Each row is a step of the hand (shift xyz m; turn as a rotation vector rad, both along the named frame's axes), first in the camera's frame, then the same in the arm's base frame.
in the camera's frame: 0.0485 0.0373 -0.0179 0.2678 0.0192 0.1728
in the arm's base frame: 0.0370 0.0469 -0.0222 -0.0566 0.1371 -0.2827
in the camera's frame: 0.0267 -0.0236 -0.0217 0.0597 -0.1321 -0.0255
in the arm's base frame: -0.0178 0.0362 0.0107 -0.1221 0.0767 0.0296
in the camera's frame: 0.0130 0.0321 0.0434 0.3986 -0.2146 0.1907
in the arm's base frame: 0.0160 -0.0144 -0.0512 -0.2942 0.2617 -0.2937
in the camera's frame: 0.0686 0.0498 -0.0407 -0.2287 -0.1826 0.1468
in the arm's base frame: 0.0543 0.0746 -0.0182 -0.2001 -0.2529 0.0567
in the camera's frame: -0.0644 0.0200 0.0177 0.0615 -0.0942 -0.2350
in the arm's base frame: 0.0186 -0.0659 0.0131 -0.0216 0.1825 0.1846
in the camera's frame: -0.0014 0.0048 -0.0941 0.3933 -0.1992 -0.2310
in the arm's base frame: 0.0337 0.0468 0.0745 -0.1489 0.4731 0.0414
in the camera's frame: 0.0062 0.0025 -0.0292 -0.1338 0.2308 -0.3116
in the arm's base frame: 0.0109 0.0201 0.0194 0.3257 0.0245 0.2482
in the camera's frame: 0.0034 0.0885 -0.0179 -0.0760 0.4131 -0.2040
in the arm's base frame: 0.0891 0.0036 -0.0144 0.4606 0.0008 0.0768
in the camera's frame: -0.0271 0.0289 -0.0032 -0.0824 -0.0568 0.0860
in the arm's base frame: 0.0305 -0.0242 0.0078 -0.0738 -0.1090 -0.0088
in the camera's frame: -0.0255 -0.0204 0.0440 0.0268 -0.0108 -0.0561
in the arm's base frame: -0.0309 -0.0424 -0.0158 0.0049 0.0528 0.0342
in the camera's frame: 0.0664 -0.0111 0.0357 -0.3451 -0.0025 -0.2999
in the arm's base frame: -0.0269 0.0392 -0.0596 0.1178 -0.1390 0.4193
